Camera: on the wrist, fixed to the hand. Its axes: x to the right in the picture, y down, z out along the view.
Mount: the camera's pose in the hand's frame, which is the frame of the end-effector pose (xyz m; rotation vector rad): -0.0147 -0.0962 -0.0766 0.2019 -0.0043 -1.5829
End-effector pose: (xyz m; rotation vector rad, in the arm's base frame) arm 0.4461 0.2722 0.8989 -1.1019 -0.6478 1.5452
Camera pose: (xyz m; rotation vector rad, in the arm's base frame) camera 0.5575 0.2734 0.9530 -0.1669 -0.9618 0.2022
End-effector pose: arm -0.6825 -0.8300 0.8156 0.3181 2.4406 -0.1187
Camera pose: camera -0.7430 -0.9131 0.8846 -1.5406 2.0622 -0.9905
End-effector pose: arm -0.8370 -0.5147 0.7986 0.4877 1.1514 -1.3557
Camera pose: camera -0.9497 -0.4649 0.8108 0.4756 -1.3803 2.7540
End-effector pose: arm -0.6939 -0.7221 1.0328 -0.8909 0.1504 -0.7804
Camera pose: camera -0.7898 -0.7978 1.0529 -0.6951 -0.7322 -2.1954
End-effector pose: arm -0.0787 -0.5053 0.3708 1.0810 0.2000 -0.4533
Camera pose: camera -0.1304 -0.4713 0.2635 0.9273 1.0375 -1.9064
